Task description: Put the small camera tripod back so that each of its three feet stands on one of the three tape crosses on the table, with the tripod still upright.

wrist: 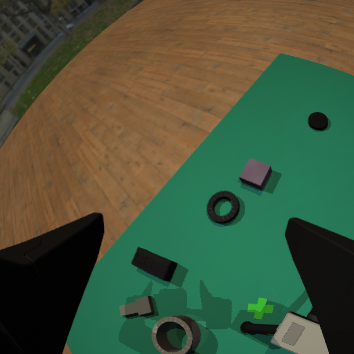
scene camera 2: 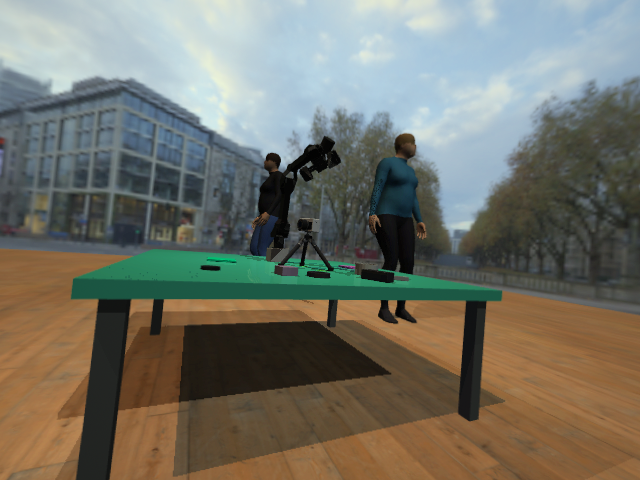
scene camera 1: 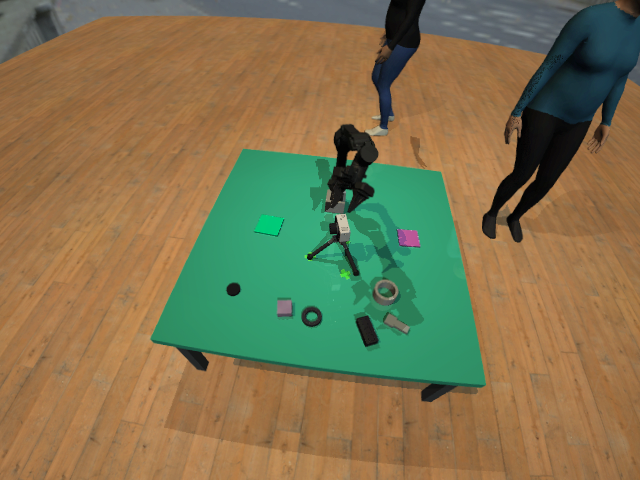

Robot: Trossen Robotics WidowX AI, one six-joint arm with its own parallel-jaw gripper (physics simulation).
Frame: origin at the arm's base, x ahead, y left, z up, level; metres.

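Seen in the pictures: gripper, fingertip midpoint: (wrist: pixel 199 226) (scene camera 2: pixel 319 172) (scene camera 1: pixel 339 210); arm's base, origin of the base link: (scene camera 2: pixel 278 248).
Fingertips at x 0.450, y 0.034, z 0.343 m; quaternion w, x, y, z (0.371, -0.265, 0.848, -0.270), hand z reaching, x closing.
Offsets run from my fingertips to a thing's top centre. "spot": to the spot under its first point.
The tripod @(spot: dz -0.342, dx -0.069, dy +0.073 m) (scene camera 1: pixel 350 257) (scene camera 2: pixel 307 239) stands upright, carrying a pale camera (scene camera 1: pixel 342 228) (scene camera 2: pixel 313 225) (wrist: pixel 302 336). Its left foot is on or at a green cross @(spot: dz -0.398, dx -0.082, dy -0.105 m) (scene camera 1: pixel 310 256) in the first scene view. Its front right foot @(spot: dz -0.399, dx -0.035, dy +0.111 m) (scene camera 1: pixel 356 272) (wrist: pixel 246 327) stands beside a second cross @(dz -0.417, dx -0.030, dy +0.063 m) (scene camera 1: pixel 344 274) (wrist: pixel 260 308), not on it. A bit of green (scene camera 1: pixel 347 242) shows beside the camera; the rear foot is hard to see there. My gripper (scene camera 1: pixel 341 208) (scene camera 2: pixel 321 167) (wrist: pixel 199 226) is open and empty, raised above the table, higher than the camera.
On the table (scene camera 1: pixel 206 320) (scene camera 2: pixel 248 289) lie a pink block @(dz -0.390, dx +0.192, dy -0.163 m) (scene camera 1: pixel 284 307) (wrist: pixel 256 173), black ring @(dz -0.403, dx +0.205, dy -0.049 m) (scene camera 1: pixel 303 316) (wrist: pixel 223 219), black block @(dz -0.383, dx +0.232, dy +0.175 m) (scene camera 1: pixel 367 331) (wrist: pixel 154 264), grey piece @(dz -0.403, dx +0.179, dy +0.297 m) (scene camera 1: pixel 396 322), grey ring @(dz -0.370, dx +0.048, dy +0.241 m) (scene camera 1: pixel 385 301), black disc @(dz -0.408, dx +0.144, dy -0.399 m) (scene camera 1: pixel 233 289), green square @(spot: dz -0.408, dx -0.239, dy -0.342 m) (scene camera 1: pixel 269 225) and magenta square @(spot: dz -0.408, dx -0.294, dy +0.355 m) (scene camera 1: pixel 408 238). Two people stand beyond.
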